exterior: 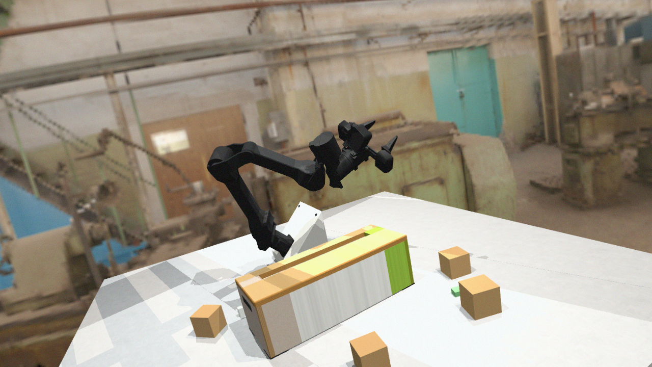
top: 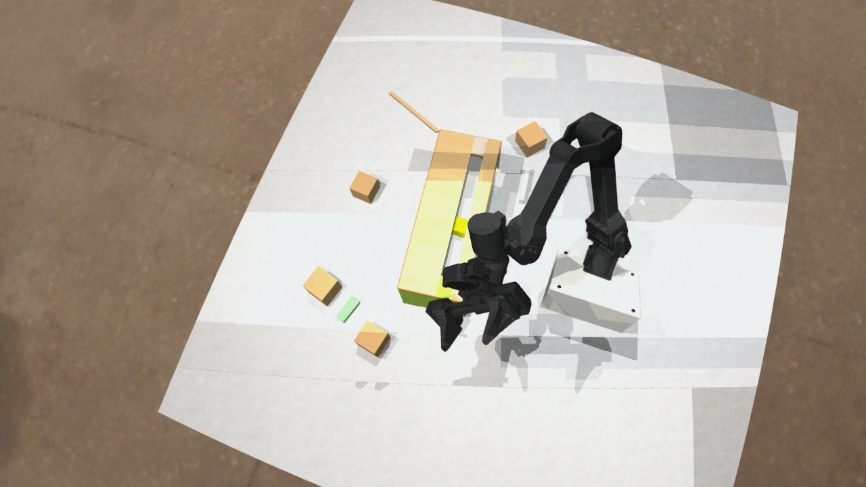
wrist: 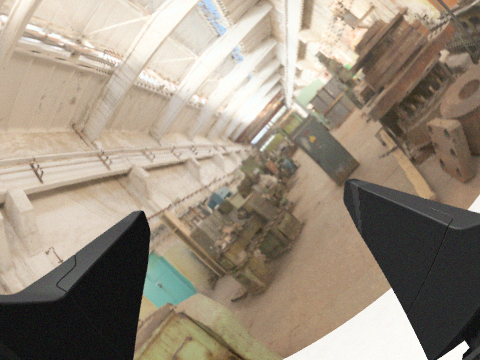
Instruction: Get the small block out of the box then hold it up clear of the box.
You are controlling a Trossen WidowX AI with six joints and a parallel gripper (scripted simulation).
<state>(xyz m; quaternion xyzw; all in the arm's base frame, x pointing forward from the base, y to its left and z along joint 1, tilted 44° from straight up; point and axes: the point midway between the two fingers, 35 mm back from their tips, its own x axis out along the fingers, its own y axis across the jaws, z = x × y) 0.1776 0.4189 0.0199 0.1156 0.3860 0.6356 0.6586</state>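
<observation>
The yellow block lies 28 cm to the right of my gripper tip, 28 cm below it and 12 cm ahead of it. Also, from my gripper tip: thin wooden stick (56 cm to the right, 37 cm ahead, 36 cm below); then flat green piece (36 cm below, 30 cm ahead, 3 cm to the right); then wooden box (31 cm to the right, 30 cm below, 11 cm ahead).
</observation>
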